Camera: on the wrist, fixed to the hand. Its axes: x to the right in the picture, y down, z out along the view.
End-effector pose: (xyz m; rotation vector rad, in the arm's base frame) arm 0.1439 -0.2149 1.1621 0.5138 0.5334 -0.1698
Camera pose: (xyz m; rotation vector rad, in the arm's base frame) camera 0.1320 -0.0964 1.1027 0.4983 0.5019 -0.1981
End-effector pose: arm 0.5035 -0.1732 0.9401 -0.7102 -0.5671 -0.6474
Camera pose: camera 0.5947 -0.2172 0.8536 -0.7242 -0.6091 -0.6567
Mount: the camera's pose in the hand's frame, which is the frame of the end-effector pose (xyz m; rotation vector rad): 0.0183 0.0735 -0.1095 -0.0059 -0.0384 -0.0214
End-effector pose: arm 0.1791 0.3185 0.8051 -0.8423 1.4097 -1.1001
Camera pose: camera 0.0750 0.3423 0.7256 -0.8802 1.3755 -1.0910
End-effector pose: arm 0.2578 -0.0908 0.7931 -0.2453 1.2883 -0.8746
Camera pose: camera 0.1905 -0.0214 0.7015 -0.2797 1.2547 -0.8805
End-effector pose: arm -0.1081 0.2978 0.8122 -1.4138 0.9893 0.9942
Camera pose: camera -0.1676 0.1834 0.7791 -1.4025 0.9420 1.0057
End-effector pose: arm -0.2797 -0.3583 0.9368 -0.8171 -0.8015 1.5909
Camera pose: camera -0.2276 -0.3433 0.8152 -0.7818 -0.8401 1.5901
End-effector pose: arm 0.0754 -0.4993 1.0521 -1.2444 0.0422 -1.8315
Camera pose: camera 0.0379 -0.6022 0.9764 -1.2883 0.0131 -1.8264
